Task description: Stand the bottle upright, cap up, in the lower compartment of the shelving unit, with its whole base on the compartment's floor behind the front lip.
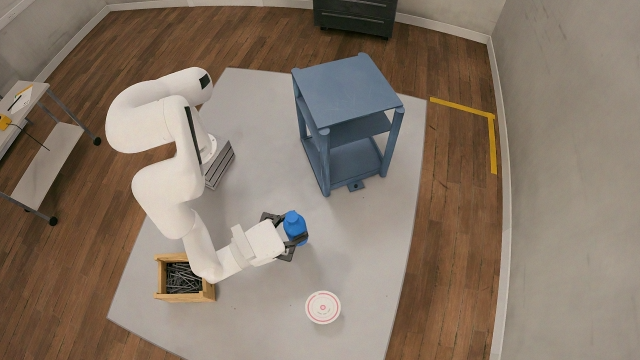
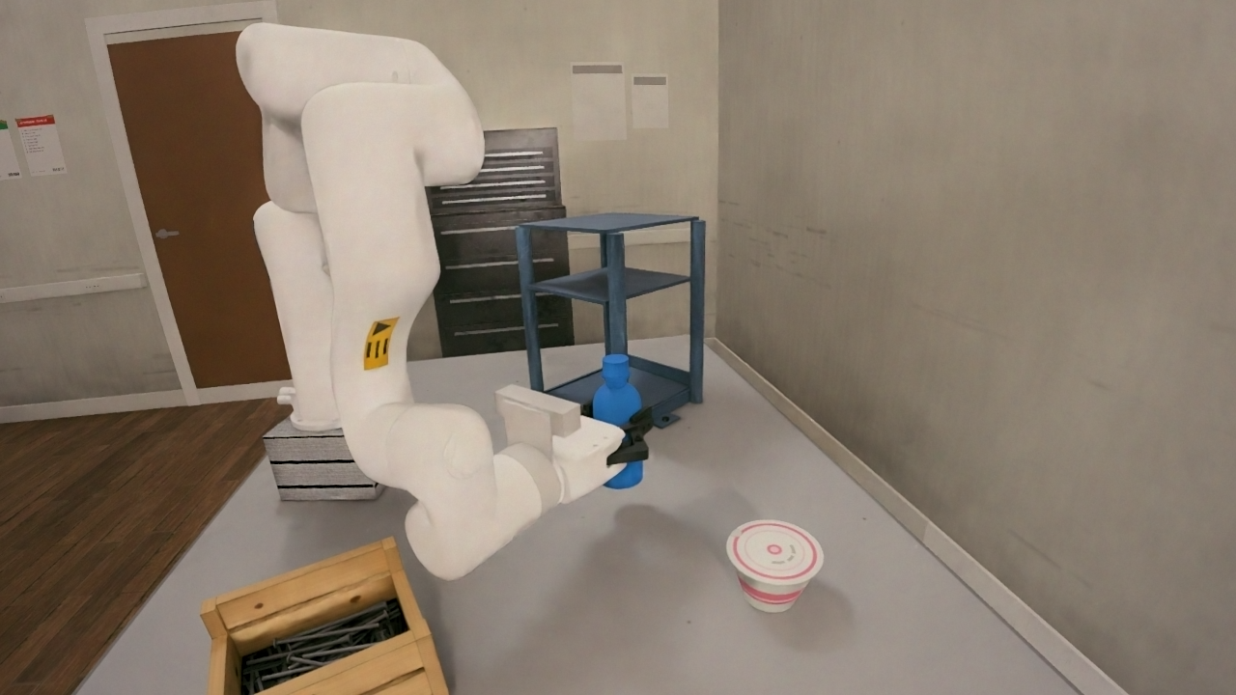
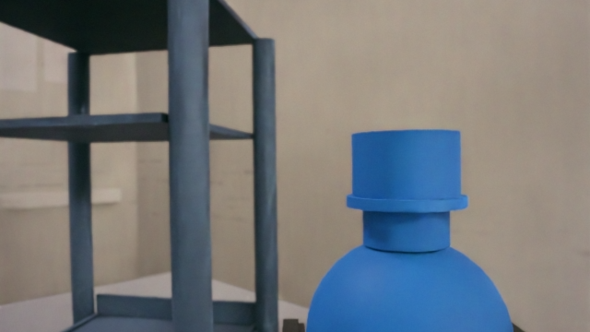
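The blue shelving unit is 33 cm to the left of my hand, 3 cm above it and 2 cm behind it. The rest, counted from my hand: blue bottle: 2 cm above.
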